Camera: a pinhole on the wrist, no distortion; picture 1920 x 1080 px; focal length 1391.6 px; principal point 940.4 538.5 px. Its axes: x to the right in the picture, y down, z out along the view. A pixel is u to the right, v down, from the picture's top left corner.
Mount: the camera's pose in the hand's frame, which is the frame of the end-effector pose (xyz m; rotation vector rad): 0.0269 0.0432 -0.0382 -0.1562 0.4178 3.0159
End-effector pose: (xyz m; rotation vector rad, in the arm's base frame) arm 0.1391 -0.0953 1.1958 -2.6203 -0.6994 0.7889
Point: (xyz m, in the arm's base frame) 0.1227 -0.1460 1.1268
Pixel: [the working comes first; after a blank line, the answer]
In the camera's frame: 0.0270 0.0078 0.1003

1315 646
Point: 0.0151 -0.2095 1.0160
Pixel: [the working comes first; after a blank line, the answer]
In the camera's frame: 0.0799 -0.0062 0.2580

1372 505
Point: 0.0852 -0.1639 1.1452
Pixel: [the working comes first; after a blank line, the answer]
In the camera's frame: 0.0703 0.0199 0.1067

1858 798
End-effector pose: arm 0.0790 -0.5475 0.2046 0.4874 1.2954 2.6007
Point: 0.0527 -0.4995 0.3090
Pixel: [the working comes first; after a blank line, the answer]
In the camera's frame: -0.0466 0.0170 0.1177

390 740
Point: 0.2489 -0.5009 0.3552
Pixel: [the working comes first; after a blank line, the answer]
In the camera's frame: 0.1159 0.0304 0.2362

1624 718
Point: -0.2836 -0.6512 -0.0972
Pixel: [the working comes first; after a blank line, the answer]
In the camera's frame: -0.1902 0.0900 -0.4069

behind the camera
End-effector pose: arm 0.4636 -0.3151 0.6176 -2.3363 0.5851 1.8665
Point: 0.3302 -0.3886 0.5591
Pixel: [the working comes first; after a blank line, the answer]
In the camera's frame: -0.0350 -0.0212 0.1612

638 356
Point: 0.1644 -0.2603 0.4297
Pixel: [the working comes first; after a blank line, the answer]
In the camera's frame: -0.1300 0.1091 0.3474

420 976
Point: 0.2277 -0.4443 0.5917
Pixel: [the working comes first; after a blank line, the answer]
In the camera's frame: 0.0002 -0.0878 0.2560

942 61
